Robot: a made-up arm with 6 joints. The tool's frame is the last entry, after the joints.
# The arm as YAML. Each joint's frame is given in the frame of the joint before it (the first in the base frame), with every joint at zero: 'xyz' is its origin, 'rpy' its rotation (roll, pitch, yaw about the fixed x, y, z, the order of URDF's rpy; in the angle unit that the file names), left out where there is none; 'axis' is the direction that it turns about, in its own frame. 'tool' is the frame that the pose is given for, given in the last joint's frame.
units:
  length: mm
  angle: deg
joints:
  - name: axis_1
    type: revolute
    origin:
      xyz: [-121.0, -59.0, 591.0]
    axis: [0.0, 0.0, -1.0]
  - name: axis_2
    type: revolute
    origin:
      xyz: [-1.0, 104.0, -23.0]
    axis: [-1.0, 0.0, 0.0]
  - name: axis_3
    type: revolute
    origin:
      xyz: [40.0, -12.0, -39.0]
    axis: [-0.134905, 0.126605, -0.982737]
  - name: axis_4
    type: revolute
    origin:
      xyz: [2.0, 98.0, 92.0]
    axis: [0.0, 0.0, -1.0]
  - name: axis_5
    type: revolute
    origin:
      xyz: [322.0, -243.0, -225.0]
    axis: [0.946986, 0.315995, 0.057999]
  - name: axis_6
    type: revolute
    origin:
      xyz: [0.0, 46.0, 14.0]
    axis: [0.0, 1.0, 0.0]
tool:
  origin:
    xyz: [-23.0, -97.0, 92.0]
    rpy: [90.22, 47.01, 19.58]
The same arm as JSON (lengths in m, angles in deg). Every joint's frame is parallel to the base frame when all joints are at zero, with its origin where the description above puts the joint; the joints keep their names.
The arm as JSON. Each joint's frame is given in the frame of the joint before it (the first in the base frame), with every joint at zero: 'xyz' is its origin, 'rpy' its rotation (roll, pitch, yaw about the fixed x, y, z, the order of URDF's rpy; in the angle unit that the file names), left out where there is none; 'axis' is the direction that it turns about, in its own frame. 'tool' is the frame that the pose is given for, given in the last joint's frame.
{"units": {"length": "m", "angle": "deg"}, "joints": [
  {"name": "axis_1", "type": "revolute", "origin": {"xyz": [-0.121, -0.059, 0.591]}, "axis": [0.0, 0.0, -1.0]},
  {"name": "axis_2", "type": "revolute", "origin": {"xyz": [-0.001, 0.104, -0.023]}, "axis": [-1.0, 0.0, 0.0]},
  {"name": "axis_3", "type": "revolute", "origin": {"xyz": [0.04, -0.012, -0.039]}, "axis": [-0.134905, 0.126605, -0.982737]},
  {"name": "axis_4", "type": "revolute", "origin": {"xyz": [0.002, 0.098, 0.092]}, "axis": [0.0, 0.0, -1.0]},
  {"name": "axis_5", "type": "revolute", "origin": {"xyz": [0.322, -0.243, -0.225]}, "axis": [0.946986, 0.315995, 0.057999]},
  {"name": "axis_6", "type": "revolute", "origin": {"xyz": [0.0, 0.046, 0.014]}, "axis": [0.0, 1.0, 0.0]}
], "tool": {"origin": {"xyz": [-0.023, -0.097, 0.092], "rpy": [90.22, 47.01, 19.58]}}}

